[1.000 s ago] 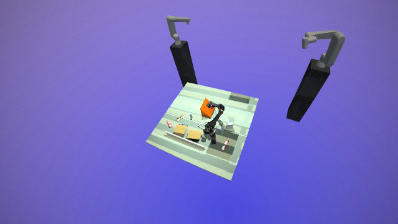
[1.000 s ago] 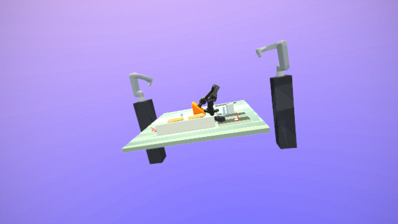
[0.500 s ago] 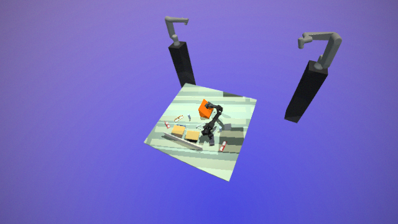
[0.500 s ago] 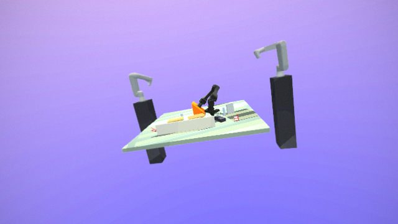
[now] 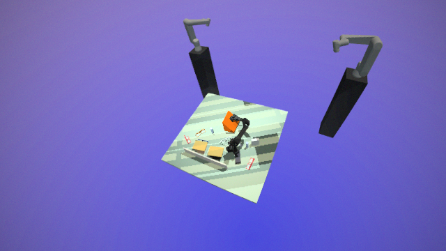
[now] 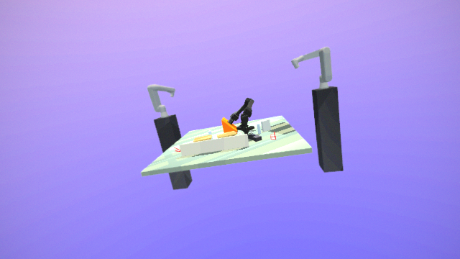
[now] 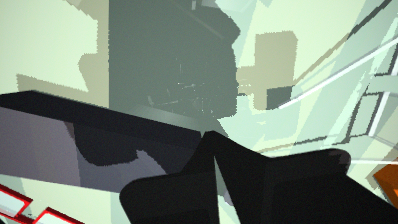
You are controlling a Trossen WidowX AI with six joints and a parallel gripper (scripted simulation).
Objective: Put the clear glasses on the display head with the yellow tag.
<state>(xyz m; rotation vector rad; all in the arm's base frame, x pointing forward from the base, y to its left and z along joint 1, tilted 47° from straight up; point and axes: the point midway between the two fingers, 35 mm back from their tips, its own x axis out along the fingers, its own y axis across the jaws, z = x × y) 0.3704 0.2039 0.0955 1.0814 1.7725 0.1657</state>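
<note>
The dark case lies 5 cm ahead of my gripper tip and 8 cm to the left of it. Also, from my gripper tip: grey box: 20 cm behind, 19 cm to the left, 3 cm above; low white wall: 25 cm ahead, 27 cm to the right, 3 cm above.
</note>
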